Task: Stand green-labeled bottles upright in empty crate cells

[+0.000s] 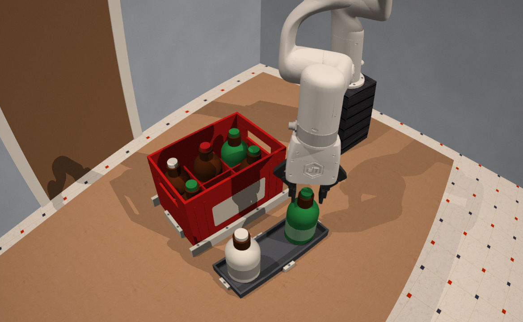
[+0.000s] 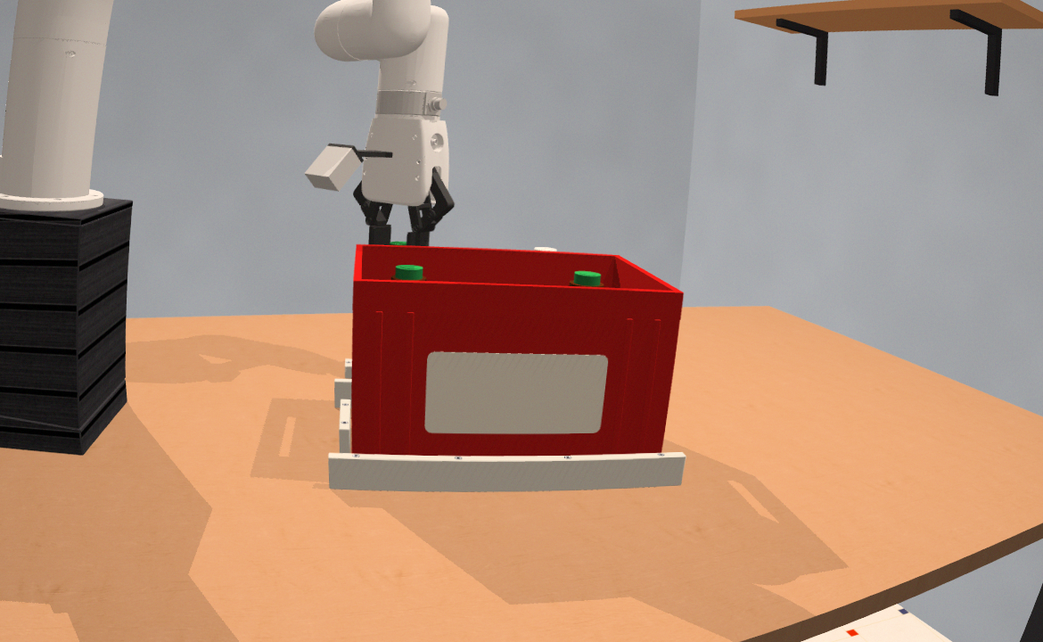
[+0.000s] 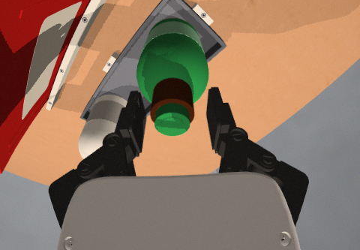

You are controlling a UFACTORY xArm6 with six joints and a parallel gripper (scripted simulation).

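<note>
Right now my hand is 7 cm above the green bottle. Also, from my hand: dark tray 9 cm ahead, 1 cm to the right, 14 cm below; crate 6 cm ahead, 22 cm to the right, 7 cm below; white-labeled bottle 17 cm ahead, 3 cm to the right, 7 cm below.
</note>
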